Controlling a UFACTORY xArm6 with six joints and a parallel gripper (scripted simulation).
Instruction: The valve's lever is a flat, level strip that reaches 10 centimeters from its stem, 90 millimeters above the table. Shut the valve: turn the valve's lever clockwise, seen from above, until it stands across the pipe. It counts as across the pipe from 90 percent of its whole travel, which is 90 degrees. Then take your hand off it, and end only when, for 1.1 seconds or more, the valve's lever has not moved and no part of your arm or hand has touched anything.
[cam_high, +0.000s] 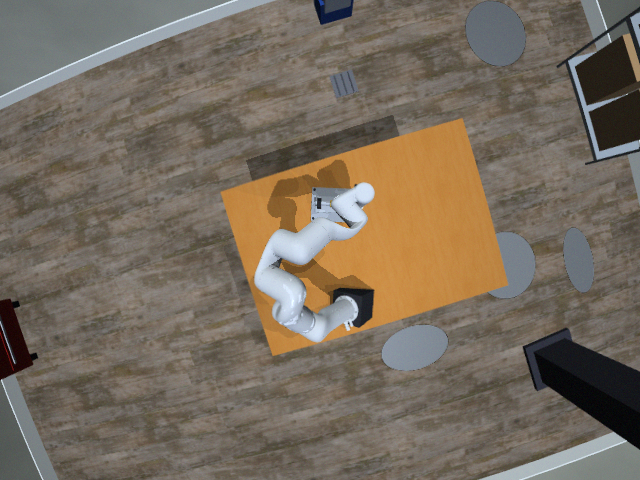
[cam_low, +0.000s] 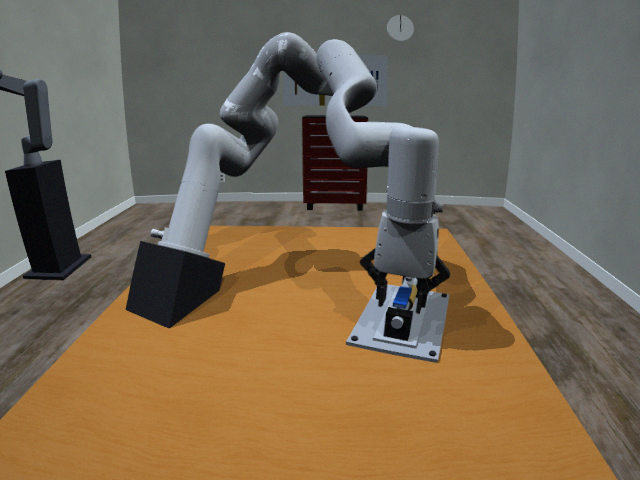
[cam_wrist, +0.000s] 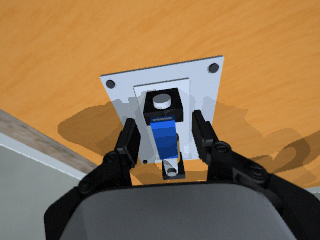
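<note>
The lever lies 4 cm to the left of my hand and 2 cm ahead of it. Also, from my hand: baseplate 9 cm below, 7 cm to the left, 3 cm ahead.
</note>
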